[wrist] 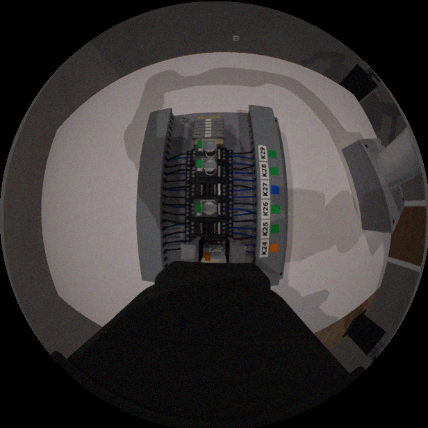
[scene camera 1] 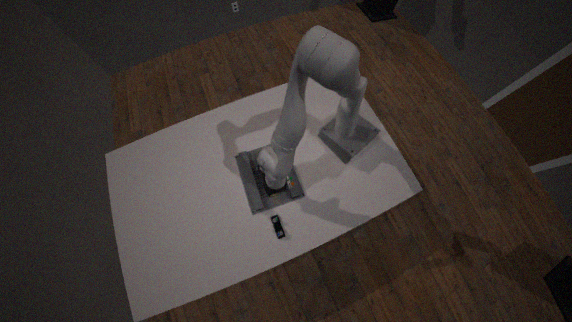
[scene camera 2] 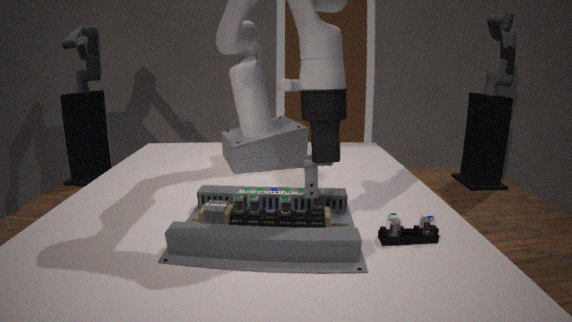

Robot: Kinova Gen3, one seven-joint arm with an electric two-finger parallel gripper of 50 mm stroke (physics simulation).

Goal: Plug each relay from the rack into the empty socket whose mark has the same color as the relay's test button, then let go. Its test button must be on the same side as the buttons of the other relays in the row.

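Seen in the pictures: gripper, fingertip midpoint: [scene camera 2: 311,194]; arm's base, origin of the base link: [scene camera 1: 343,130] [scene camera 2: 257,132].
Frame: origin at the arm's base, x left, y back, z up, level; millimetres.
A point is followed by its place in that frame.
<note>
My gripper [scene camera 2: 311,190] {z -26, x 136, y -416 mm} [wrist: 214,245] is shut on a relay with an orange test button [scene camera 2: 319,201] {z -33, x 149, y -432 mm} [wrist: 217,255], upright at the K24 end of the socket row, beside the orange mark [wrist: 273,247]. Its button is on the left in the wrist view, like those of the green-button relays [wrist: 209,207] [wrist: 209,166] [wrist: 210,148] at K26, K28 and K29. Its pins are hidden; I cannot tell how deep it sits. Socket K27 [wrist: 210,189], marked blue, and socket K25 [wrist: 210,228], marked green, are empty. The black rack [scene camera 1: 278,226] {z -91, x 307, y -466 mm} [scene camera 2: 409,241] {z -87, x 304, y -486 mm} holds a green-button relay [scene camera 2: 394,226] {z -59, x 273, y -482 mm} and a blue-button relay [scene camera 2: 427,225] {z -59, x 335, y -482 mm}.
Grey wire ducts [scene camera 2: 263,242] {z -57, x 61, y -536 mm} [wrist: 151,200] run along both sides of the sockets. Grey terminal blocks [scene camera 2: 215,212] {z -51, x -30, y -447 mm} [wrist: 208,128] stand beyond K29. The rack lies on the white table top [scene camera 1: 170,220] {z -94, x 103, y -959 mm}, off the panel's K24 end.
</note>
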